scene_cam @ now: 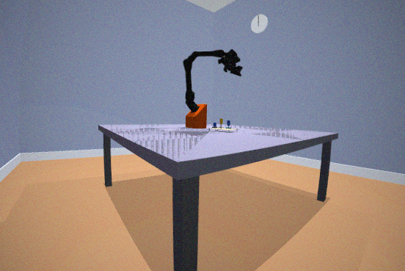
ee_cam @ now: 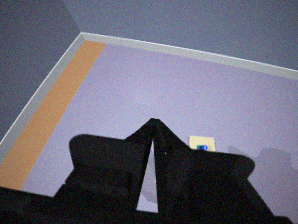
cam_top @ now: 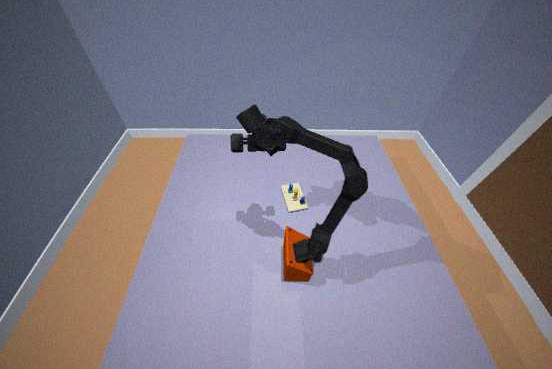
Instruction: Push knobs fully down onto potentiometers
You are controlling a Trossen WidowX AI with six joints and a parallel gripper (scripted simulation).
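Now: gripper tip 320 mm above the yellow knob, 190 mm to the left of it and 10 mm past it. The rest, counted from my gripper tip: blue knob (330 mm below, 170 mm to the right, 30 mm ahead).
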